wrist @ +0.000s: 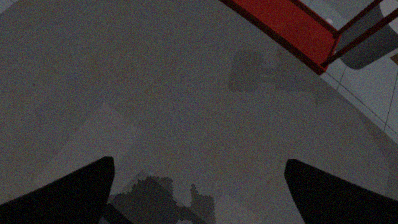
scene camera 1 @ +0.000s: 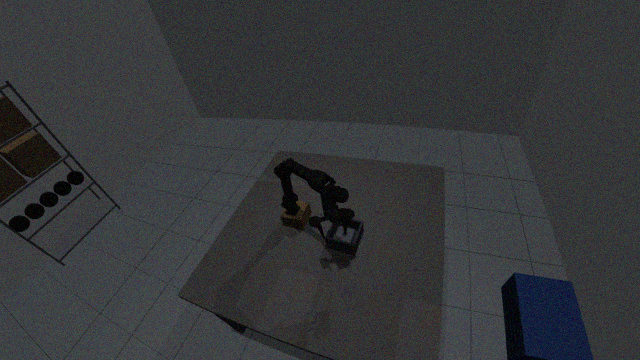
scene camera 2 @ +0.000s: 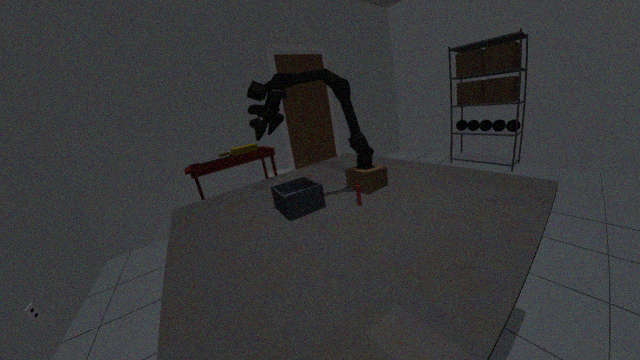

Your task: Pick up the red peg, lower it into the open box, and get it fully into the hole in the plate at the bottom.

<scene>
The pictures show: my gripper and a dark box.
My gripper shows as well in the wrist view and in scene camera 1.
</scene>
